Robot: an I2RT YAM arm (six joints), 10 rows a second.
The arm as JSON. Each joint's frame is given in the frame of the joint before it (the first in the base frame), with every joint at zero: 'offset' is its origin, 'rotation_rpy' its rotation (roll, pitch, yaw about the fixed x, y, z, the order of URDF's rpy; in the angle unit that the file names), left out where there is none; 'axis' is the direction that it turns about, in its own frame. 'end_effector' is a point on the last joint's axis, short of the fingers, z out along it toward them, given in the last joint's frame.
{
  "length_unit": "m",
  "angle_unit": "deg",
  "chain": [
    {
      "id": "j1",
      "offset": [
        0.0,
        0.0,
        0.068
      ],
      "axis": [
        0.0,
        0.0,
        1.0
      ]
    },
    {
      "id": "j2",
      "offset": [
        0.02,
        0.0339,
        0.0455
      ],
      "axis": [
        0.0,
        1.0,
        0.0
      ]
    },
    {
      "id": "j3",
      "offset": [
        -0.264,
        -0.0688,
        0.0
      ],
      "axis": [
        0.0,
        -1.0,
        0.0
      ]
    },
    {
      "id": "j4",
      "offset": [
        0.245,
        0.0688,
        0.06
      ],
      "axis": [
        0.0,
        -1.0,
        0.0
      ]
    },
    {
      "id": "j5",
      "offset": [
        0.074,
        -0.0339,
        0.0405
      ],
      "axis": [
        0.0,
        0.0,
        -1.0
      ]
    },
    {
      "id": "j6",
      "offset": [
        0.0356,
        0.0,
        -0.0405
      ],
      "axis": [
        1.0,
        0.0,
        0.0
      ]
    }
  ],
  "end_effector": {
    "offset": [
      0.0,
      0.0,
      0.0
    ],
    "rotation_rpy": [
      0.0,
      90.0,
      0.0
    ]
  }
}
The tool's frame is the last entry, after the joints.
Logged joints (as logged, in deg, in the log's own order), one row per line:
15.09 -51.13 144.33 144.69 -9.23 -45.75
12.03 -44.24 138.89 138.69 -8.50 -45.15
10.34 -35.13 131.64 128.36 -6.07 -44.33
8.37 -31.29 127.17 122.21 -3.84 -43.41
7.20 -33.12 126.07 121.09 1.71 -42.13
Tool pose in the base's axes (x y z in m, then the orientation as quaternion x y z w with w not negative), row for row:
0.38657 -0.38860 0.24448 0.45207 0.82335 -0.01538 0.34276
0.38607 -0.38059 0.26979 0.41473 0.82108 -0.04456 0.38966
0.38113 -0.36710 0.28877 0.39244 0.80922 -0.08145 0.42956
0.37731 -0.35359 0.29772 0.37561 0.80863 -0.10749 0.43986
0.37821 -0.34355 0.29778 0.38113 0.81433 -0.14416 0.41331
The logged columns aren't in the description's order. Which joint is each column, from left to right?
Columns, left to right: j6, j4, j2, j3, j5, j1.
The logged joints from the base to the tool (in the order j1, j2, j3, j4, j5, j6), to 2 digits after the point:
-45.75 144.33 144.69 -51.13 -9.23 15.09
-45.15 138.89 138.69 -44.24 -8.50 12.03
-44.33 131.64 128.36 -35.13 -6.07 10.34
-43.41 127.17 122.21 -31.29 -3.84 8.37
-42.13 126.07 121.09 -33.12 1.71 7.20

